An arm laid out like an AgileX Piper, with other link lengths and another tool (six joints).
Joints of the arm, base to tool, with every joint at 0 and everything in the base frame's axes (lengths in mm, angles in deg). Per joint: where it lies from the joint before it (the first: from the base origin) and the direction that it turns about. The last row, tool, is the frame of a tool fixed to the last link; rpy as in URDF.
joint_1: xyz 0 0 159.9 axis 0 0 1
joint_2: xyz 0 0 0 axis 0 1 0
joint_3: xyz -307.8 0 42.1 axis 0 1 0
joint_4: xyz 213.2 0 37.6 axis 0.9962 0 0.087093
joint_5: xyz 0 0 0 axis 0 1 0
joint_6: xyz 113.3 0 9.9 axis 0.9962 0 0.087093
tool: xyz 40.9 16 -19.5 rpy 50.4 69.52 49.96
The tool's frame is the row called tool.
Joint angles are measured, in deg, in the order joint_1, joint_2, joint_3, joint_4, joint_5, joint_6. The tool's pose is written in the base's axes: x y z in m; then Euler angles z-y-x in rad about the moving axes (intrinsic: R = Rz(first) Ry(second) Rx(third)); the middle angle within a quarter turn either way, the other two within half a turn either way. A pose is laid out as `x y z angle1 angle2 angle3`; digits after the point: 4 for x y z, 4 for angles.
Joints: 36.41 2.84 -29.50 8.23 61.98 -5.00
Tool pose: -0.0318 0.0197 0.2513 -3.1097 1.0844 2.5013
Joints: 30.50 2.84 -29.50 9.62 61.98 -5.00
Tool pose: -0.0318 0.0256 0.2521 3.0516 1.0725 2.4655
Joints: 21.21 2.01 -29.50 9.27 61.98 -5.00
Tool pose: -0.0280 0.0292 0.2517 2.8781 1.0873 2.4564
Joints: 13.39 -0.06 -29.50 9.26 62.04 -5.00
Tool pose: -0.0271 0.0319 0.2509 2.6999 1.1153 2.4096
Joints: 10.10 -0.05 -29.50 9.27 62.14 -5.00
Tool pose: -0.0254 0.0334 0.2507 2.6453 1.1138 2.4123
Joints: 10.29 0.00 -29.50 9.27 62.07 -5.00
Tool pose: -0.0253 0.0333 0.2509 2.6478 1.1140 2.4116
